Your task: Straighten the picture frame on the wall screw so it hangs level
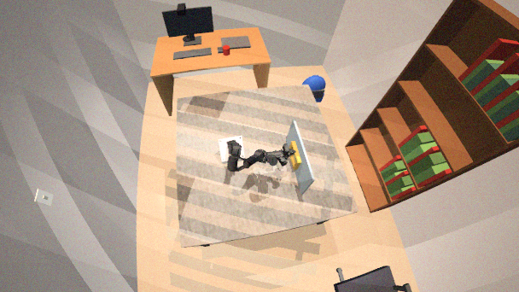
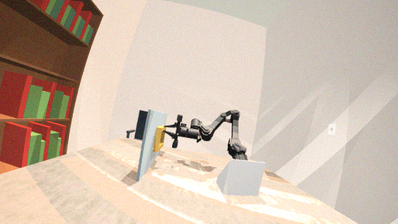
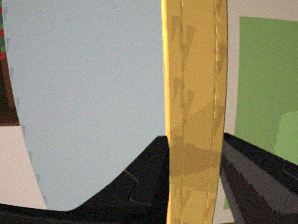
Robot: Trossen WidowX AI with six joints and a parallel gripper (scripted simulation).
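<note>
Now: gripper tip 10 mm short of the picture frame and 50 mm above it. Round my gripper tip: wall panel 20 mm ahead, 20 mm to the right, 60 mm below.
</note>
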